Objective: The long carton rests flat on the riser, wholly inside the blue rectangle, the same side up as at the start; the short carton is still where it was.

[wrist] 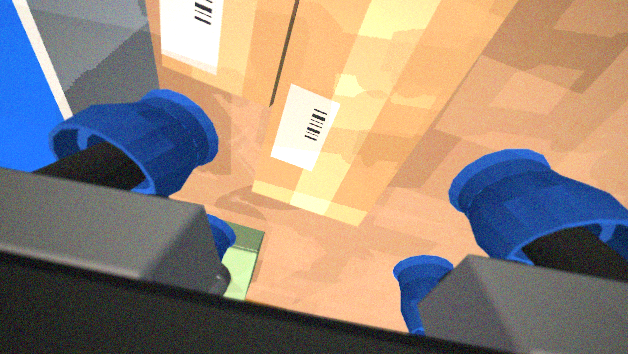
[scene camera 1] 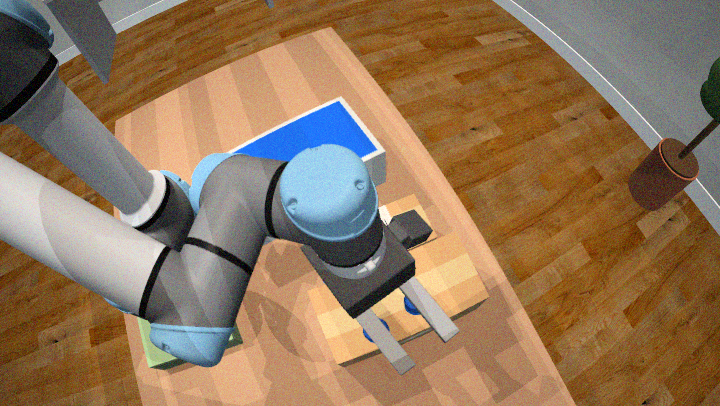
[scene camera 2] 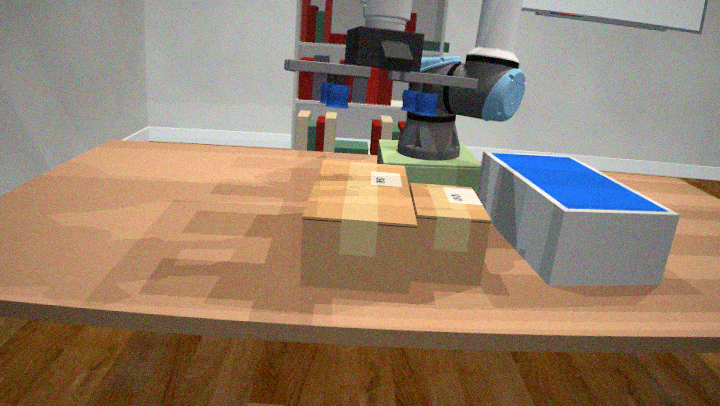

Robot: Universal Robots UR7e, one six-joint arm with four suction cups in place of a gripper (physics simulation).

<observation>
The suction head [scene camera 2: 421,103] holds nothing. The cup hangs 18 cm from the middle of a long carton [scene camera 2: 359,227], above it. A riser with blue rectangle [scene camera 2: 575,226] sits on the table. A short carton [scene camera 2: 453,227] rests on the table.
</observation>
